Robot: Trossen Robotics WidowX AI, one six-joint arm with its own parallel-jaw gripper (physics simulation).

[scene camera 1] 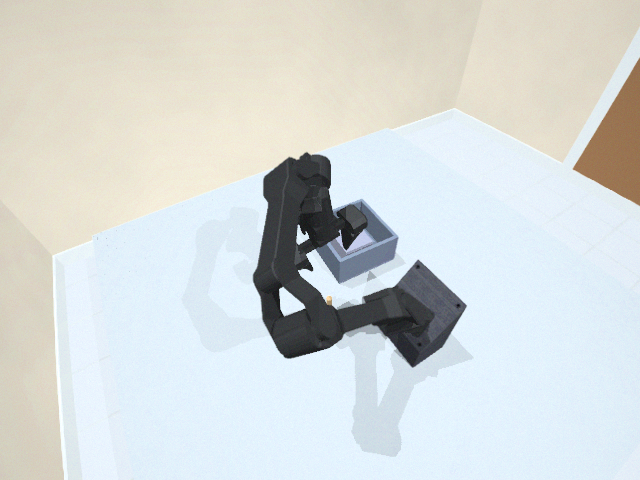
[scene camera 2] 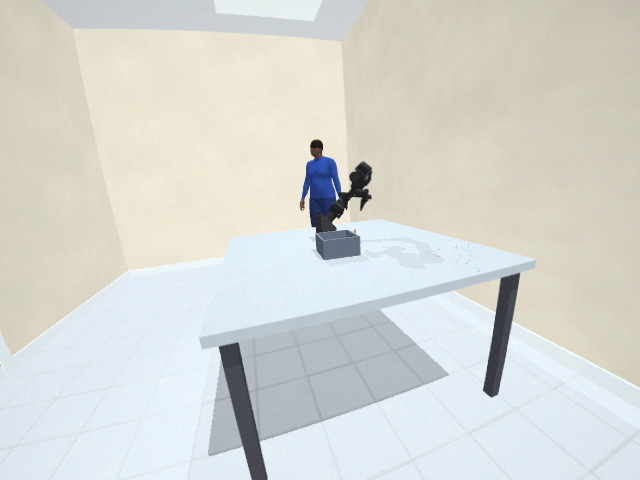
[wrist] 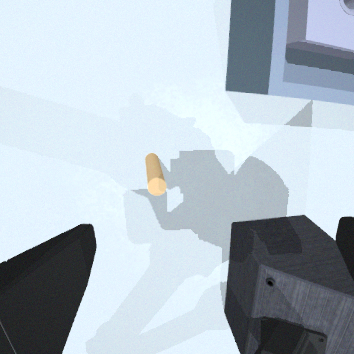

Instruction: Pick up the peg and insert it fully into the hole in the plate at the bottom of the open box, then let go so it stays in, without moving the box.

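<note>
The tan peg stands upright on the table, outside the box; in scene camera 1 its lower part is hidden behind the arm. The blue-grey open box stands near it. The pale lilac plate lies at its bottom, and part of the hole shows at the top right of the wrist view. My gripper is open and empty, high above the table. In the wrist view the peg is ahead of the fingertips, nearer the left finger.
The dark arm base stands on the table near the box and peg. Arm shadows fall around the peg. A person in blue stands beyond the table.
</note>
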